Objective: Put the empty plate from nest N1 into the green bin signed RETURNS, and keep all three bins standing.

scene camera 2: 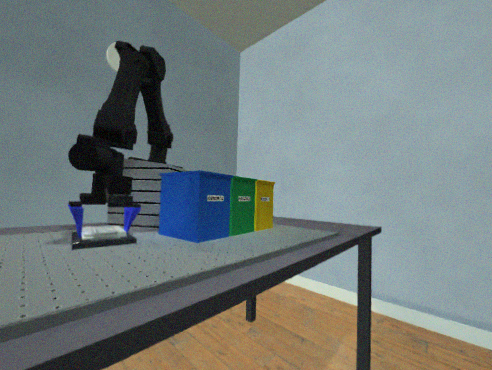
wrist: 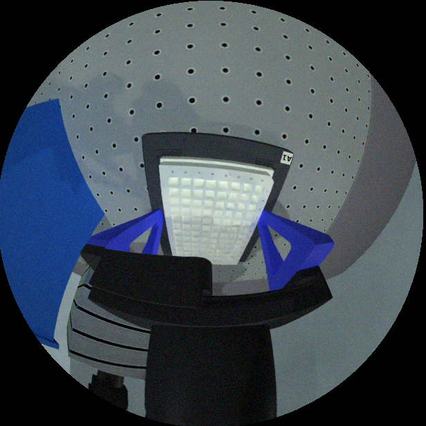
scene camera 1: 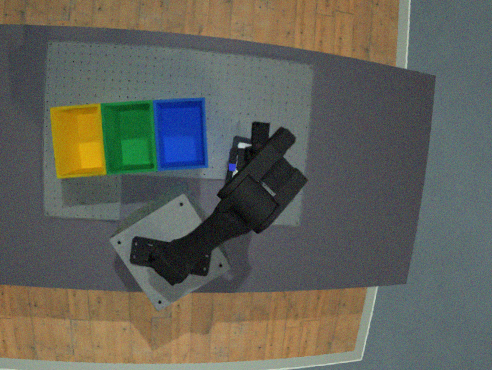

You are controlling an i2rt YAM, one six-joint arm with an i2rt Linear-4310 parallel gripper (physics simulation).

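Seen in the pictures: gripper, fingertip midpoint: [scene camera 2: 104,235]; arm's base, origin of the base link: [scene camera 2: 156,165] [scene camera 1: 170,256].
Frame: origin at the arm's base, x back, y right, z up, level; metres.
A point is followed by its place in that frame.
The white plate [scene camera 2: 103,231] {x -0.278, y 0.195, z -0.210 m} [wrist: 215,210] with a grid of wells sits in the black nest [scene camera 2: 103,243] {x -0.331, y 0.199, z -0.228 m} [wrist: 200,143]. My gripper [scene camera 2: 104,235] {x -0.261, y 0.191, z -0.222 m} [wrist: 209,213] is open, its blue fingers on either side of the plate, low and close to its long edges. Whether they touch it I cannot tell. In scene camera 1 the arm hides most of the plate and nest. The green bin [scene camera 1: 129,137] {x -0.263, y -0.186, z -0.233 m} [scene camera 2: 242,207] {x -0.355, y -0.167, z -0.151 m} stands upright between the blue bin [scene camera 1: 180,134] {x -0.302, y -0.033, z -0.232 m} [scene camera 2: 197,207] {x -0.394, y 0.010, z -0.147 m} [wrist: 45,215] and the yellow bin [scene camera 1: 78,141] {x -0.224, y -0.337, z -0.223 m} [scene camera 2: 264,206] {x -0.321, y -0.298, z -0.150 m}. The bins' label text is too small to read.
The blue bin is the bin nearest to the nest, beside my gripper. The perforated board [scene camera 1: 150,65] {x -0.492, y -0.165, z -0.235 m} [scene camera 2: 165,280] {x -0.587, y 0.151, z -0.235 m} [wrist: 240,85] lies under the nest and bins. The arm's grey base block [scene camera 1: 170,220] {x -0.089, y -0.015, z -0.010 m} [scene camera 2: 145,180] {x -0.101, y 0.063, z -0.071 m} [wrist: 107,340] stands near the table edge, behind the bins in scene camera 2.
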